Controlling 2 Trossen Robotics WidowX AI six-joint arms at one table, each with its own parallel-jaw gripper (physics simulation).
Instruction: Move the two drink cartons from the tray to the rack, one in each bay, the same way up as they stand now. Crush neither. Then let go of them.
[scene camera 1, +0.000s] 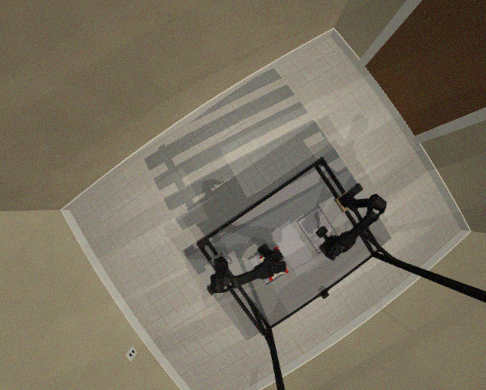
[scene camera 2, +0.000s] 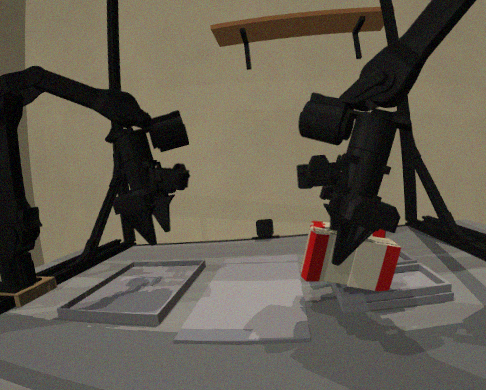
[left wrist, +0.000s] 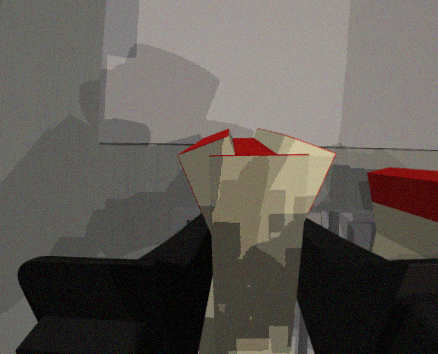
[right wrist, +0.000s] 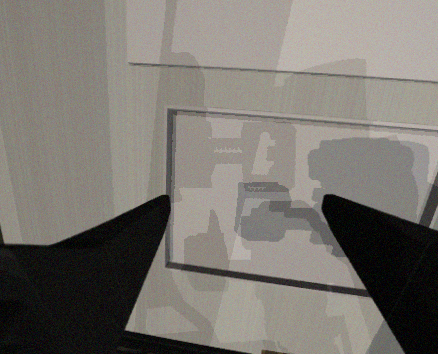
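Where they show: left gripper, between the fingertips: (scene camera 2: 332, 260) (left wrist: 247, 214); right gripper, between the fingertips: (scene camera 1: 323, 241) (scene camera 2: 161, 238) (right wrist: 245, 201); left arm's base, origin of its link: (scene camera 1: 220, 262); right arm's base, origin of its link: (scene camera 1: 345, 201) (scene camera 2: 19, 284).
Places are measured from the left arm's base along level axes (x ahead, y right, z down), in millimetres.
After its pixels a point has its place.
Note:
My left gripper (scene camera 1: 274, 264) (scene camera 2: 342, 255) @[x 286, y 168, z -14 mm] (left wrist: 247, 214) @[x 286, y 168, z -14 mm] is shut on a cream carton with red ends (scene camera 1: 277, 248) @[x 326, y 159, z -22 mm] (scene camera 2: 387, 267) @[x 216, y 139, z -3 mm] (left wrist: 252, 190) @[x 300, y 165, z -60 mm], held tilted above the table. Its sides pinch inward between the fingers and its ends flare. The other carton (scene camera 1: 278, 274) @[x 226, y 282, z -41 mm] (scene camera 2: 380, 233) @[x 182, y 233, z -28 mm] (left wrist: 405, 185) @[x 292, y 255, z -12 mm] stands behind it in scene camera 2, mostly hidden, at the rack's far side; its base is hidden. The grey low-walled rack (scene camera 2: 425, 296) @[x 175, y 107, z 34 mm] is at the right, partly covered. The tray (scene camera 2: 110, 317) @[x 609, y 138, z 36 mm] (right wrist: 170, 150) @[x 546, y 385, z 38 mm] holds no carton. My open, empty right gripper (scene camera 1: 331, 250) (scene camera 2: 160, 236) @[x 570, y 313, z -41 mm] (right wrist: 245, 200) @[x 570, y 313, z -41 mm] hangs above it.
A flat pale panel (scene camera 2: 240, 305) lies between the tray and the rack. Black frame posts (scene camera 2: 114, 50) @[x 781, y 643, z -591 mm] stand around the table. A brown shelf (scene camera 2: 300, 24) is on the wall behind. Shadows of the arms cross the table, making edges hard to see.

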